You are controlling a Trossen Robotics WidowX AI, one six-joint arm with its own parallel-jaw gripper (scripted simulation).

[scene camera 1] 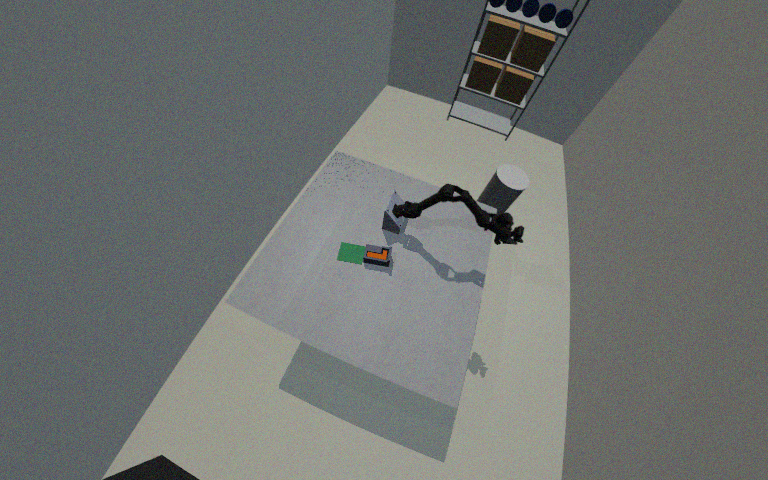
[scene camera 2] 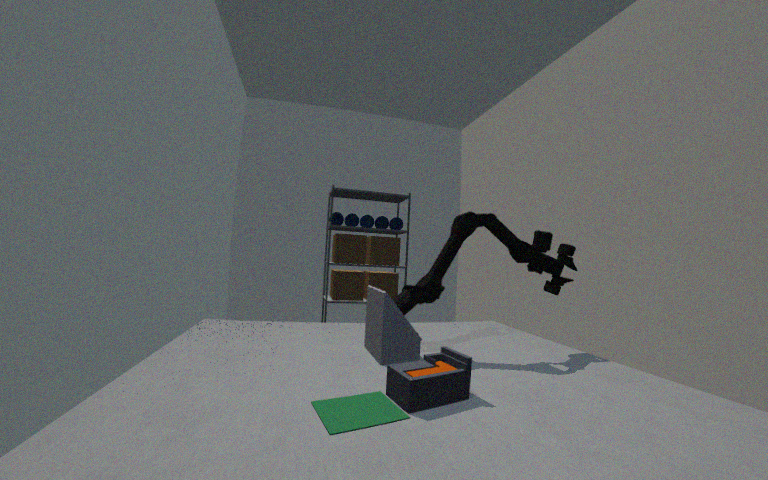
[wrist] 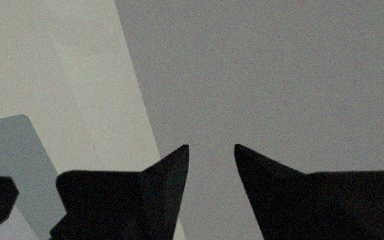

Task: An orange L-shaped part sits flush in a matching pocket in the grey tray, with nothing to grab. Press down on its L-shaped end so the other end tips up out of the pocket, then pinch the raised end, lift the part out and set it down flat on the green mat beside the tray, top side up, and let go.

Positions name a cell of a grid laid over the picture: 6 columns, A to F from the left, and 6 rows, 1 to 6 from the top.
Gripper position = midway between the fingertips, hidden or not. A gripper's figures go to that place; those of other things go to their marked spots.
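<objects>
My gripper (scene camera 2: E4), 1.30 m from the lens. Green mat (scene camera 2: C6), 0.61 m from the lens.
</objects>
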